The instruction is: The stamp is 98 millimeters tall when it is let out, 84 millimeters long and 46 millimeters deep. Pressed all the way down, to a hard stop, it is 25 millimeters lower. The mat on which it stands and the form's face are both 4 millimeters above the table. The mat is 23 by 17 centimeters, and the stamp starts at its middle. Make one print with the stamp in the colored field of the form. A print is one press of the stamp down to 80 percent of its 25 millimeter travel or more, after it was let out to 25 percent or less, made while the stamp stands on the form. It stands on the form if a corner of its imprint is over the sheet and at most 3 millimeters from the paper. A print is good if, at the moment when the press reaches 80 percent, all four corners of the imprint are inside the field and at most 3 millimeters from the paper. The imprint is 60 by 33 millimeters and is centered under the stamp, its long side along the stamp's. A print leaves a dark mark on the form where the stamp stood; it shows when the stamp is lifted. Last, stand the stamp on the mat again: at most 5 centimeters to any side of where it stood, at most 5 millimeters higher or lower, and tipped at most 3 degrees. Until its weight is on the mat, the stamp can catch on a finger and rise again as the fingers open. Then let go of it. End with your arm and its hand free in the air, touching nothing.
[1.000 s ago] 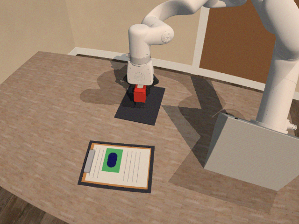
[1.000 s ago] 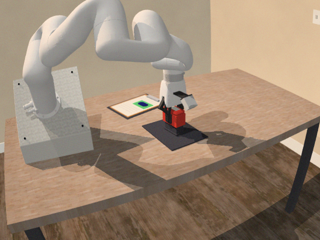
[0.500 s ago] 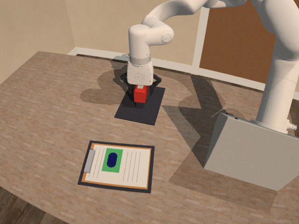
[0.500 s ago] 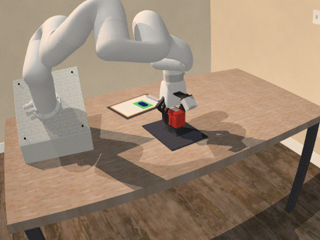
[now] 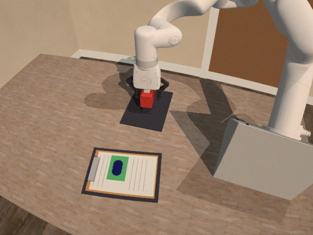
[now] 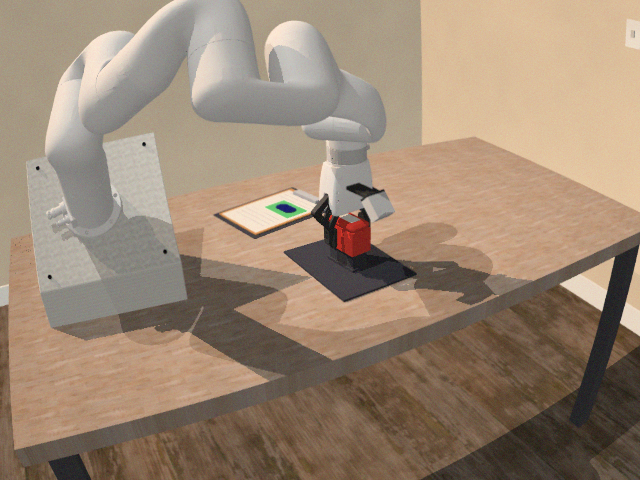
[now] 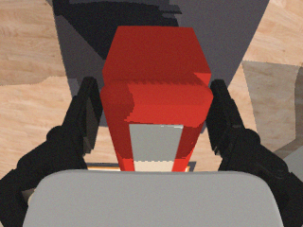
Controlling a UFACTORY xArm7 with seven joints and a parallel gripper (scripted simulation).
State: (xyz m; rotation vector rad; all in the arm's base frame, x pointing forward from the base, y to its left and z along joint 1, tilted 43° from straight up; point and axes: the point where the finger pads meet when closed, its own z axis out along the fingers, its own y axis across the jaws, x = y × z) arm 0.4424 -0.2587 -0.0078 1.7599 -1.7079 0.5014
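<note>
Now: the red stamp 20 mm below my hand. Also, from my hand: form: 20 mm ahead, 320 mm to the left, 60 mm below; mat: 70 mm below.
</note>
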